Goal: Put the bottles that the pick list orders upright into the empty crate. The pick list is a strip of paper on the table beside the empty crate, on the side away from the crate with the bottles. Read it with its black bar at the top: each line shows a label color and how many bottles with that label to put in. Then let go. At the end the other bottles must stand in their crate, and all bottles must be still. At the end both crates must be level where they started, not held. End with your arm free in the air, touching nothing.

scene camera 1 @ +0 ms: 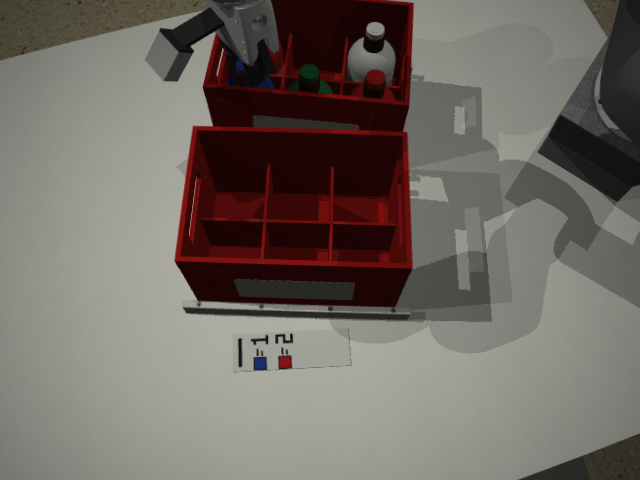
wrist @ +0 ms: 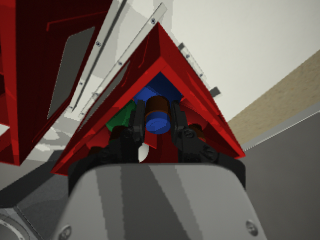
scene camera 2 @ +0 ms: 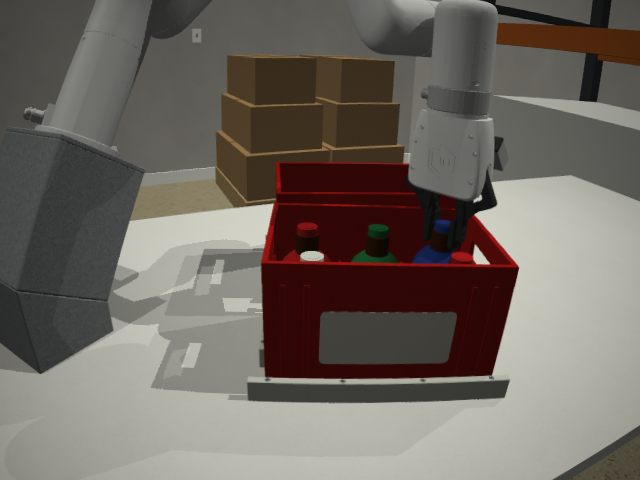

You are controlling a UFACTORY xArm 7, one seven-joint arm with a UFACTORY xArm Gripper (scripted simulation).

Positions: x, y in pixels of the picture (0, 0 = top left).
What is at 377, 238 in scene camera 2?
A green bottle.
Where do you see a pick list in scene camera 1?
318, 348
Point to a blue bottle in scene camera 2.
At 437, 252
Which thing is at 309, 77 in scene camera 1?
A green bottle.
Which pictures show the gripper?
Scene camera 1, the wrist view and scene camera 2: all of them.
